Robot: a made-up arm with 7 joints. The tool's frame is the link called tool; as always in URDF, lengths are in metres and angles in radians.
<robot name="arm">
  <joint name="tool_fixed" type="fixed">
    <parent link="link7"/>
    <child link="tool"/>
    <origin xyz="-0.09 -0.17 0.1"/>
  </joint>
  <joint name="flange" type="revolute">
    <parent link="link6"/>
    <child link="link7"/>
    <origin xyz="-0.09 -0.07 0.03"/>
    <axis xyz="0 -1 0"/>
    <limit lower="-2.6" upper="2.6" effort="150" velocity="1"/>
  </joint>
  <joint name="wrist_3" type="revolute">
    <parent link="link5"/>
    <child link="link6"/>
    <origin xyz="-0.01 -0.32 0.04"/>
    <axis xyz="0 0 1"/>
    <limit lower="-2.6" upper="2.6" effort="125" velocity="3"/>
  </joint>
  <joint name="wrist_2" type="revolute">
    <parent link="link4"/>
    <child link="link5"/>
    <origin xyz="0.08 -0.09 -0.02"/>
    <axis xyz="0 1 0"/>
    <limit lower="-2.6" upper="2.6" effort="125" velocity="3"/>
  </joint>
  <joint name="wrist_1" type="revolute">
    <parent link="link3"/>
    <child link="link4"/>
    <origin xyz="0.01 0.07 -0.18"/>
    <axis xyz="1 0 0"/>
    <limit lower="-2.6" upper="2.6" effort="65" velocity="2.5"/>
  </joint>
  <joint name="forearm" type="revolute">
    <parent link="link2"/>
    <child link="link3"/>
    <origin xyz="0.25 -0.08 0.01"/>
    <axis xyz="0 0 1"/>
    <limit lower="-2.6" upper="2.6" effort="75" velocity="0.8"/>
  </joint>
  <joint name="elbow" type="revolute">
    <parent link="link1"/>
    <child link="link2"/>
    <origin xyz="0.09 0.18 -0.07"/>
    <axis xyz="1 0 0"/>
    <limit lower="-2.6" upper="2.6" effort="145" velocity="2.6"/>
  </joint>
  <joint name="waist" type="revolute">
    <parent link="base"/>
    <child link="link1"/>
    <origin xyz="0 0 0.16"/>
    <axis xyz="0 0 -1"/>
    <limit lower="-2.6" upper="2.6" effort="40" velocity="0.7"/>
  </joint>
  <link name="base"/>
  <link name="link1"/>
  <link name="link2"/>
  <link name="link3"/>
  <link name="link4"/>
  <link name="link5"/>
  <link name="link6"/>
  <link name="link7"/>
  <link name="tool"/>
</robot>
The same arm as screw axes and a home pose.
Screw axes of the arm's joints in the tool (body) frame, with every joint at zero. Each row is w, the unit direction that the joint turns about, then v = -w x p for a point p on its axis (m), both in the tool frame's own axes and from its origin. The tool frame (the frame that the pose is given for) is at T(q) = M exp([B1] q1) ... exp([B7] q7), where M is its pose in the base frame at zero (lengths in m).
B1 = (0, 0, -1, -0.4800, -0.2400, 0.0000)
B2 = (1, 0, 0, 0.0000, 0.0200, -0.6600)
B3 = (0, 0, 1, 0.5800, -0.1000, 0.0000)
B4 = (1, 0, 0, 0.0000, -0.1500, -0.6500)
B5 = (0, 1, 0, 0.1700, 0.0000, 0.1900)
B6 = (0, 0, 1, 0.2400, -0.1800, 0.0000)
B7 = (0, -1, 0, -0.1000, 0.0000, -0.0900)
M: xyz 0.2400 -0.4800 0.0700 (m) rpy 0.00 0.00 0.00 (deg, as in URDF)
Joint limits (deg, base to tool): -148.97..148.97 -148.97..148.97 -148.97..148.97 -148.97..148.97 -148.97..148.97 -148.97..148.97 -148.97..148.97

